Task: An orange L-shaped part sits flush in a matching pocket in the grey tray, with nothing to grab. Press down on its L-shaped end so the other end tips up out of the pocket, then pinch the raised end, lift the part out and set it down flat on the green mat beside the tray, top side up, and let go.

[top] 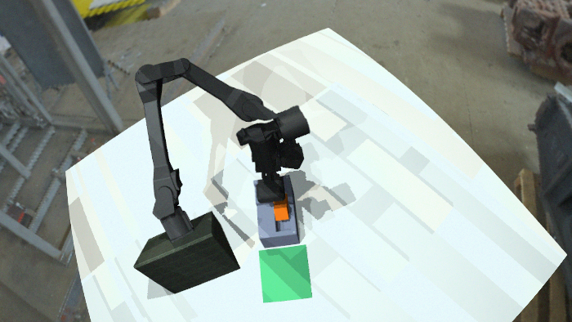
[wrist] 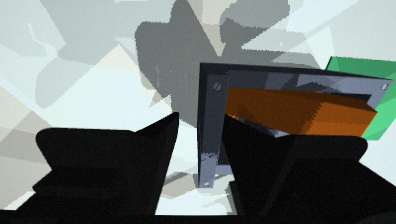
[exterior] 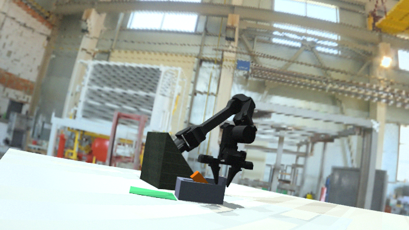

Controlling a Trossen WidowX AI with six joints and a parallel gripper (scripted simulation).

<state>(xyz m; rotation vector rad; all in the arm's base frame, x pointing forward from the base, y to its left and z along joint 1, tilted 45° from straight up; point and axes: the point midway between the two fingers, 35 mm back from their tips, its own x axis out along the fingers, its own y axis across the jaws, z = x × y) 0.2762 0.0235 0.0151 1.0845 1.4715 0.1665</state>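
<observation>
The orange L-shaped part lies 40 mm to the right of my gripper tip, 30 mm behind it and 10 mm below it. The rest, counted from my gripper tip: green mat (200 mm to the right, 120 mm behind, 70 mm below).
</observation>
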